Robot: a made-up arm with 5 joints.
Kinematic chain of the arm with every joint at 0, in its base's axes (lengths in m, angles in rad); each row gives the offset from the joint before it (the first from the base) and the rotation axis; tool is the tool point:
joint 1: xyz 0 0 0.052 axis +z
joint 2: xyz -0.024 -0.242 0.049 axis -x
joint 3: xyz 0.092 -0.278 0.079 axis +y
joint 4: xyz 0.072 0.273 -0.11 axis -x
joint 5: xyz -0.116 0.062 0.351 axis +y
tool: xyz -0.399 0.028 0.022
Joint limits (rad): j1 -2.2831..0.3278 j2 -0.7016..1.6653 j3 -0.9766..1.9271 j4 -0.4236..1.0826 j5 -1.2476..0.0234
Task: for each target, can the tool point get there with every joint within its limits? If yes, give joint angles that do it. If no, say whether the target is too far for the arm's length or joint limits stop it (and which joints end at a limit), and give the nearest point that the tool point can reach.
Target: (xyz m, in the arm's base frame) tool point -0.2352 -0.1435 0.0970
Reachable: yes | joints -0.1903 -0.2502 0.3231 0.8113 -1.1503
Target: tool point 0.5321 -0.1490 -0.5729
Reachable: no: joint limits stop it (at a limit: joint 2, joint 3, joint 5) | nearest point 0.3181 -0.0891 -0.2995 | short by 0.352 m
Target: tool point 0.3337 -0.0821 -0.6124
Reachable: no: joint limits stop it (at a limit: joint 2, joint 3, joint 4, joint 5) | nearest point 0.2955 -0.0727 -0.3191 | short by 0.296 m
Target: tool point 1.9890 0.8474 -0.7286
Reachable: no: too far | nearest point 0.4403 0.1876 -0.0928 | short by 1.800 m
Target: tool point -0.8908 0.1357 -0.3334
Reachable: no: joint limits stop it (at a limit: joint 2, joint 3, joint 4, joint 5) | nearest point -0.5877 0.0895 -0.2445 | short by 0.319 m
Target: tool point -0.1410 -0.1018 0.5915
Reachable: yes | joints -0.4014 -0.2127 1.3425 0.9053 -0.4886
